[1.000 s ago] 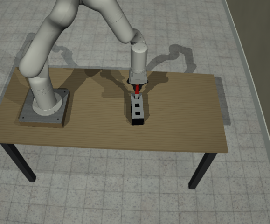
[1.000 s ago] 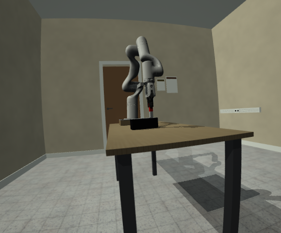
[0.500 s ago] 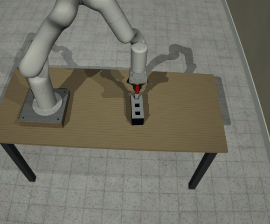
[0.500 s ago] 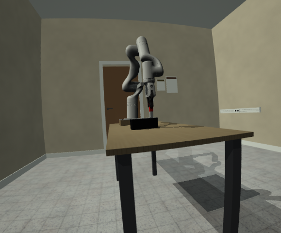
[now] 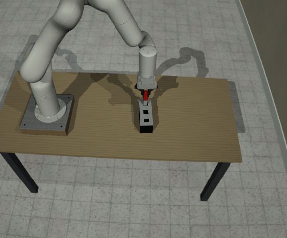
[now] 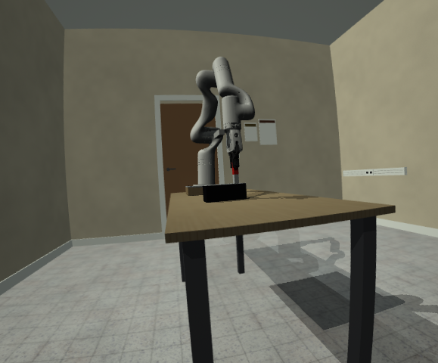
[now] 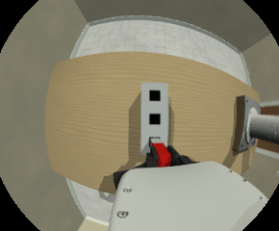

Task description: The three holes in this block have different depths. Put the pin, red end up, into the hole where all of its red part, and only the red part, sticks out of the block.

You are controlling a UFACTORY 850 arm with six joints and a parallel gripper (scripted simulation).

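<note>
My hand is 20 mm above the pin. Round my hand: black block (130 mm below, 60 mm to the right, 10 mm ahead).
</note>
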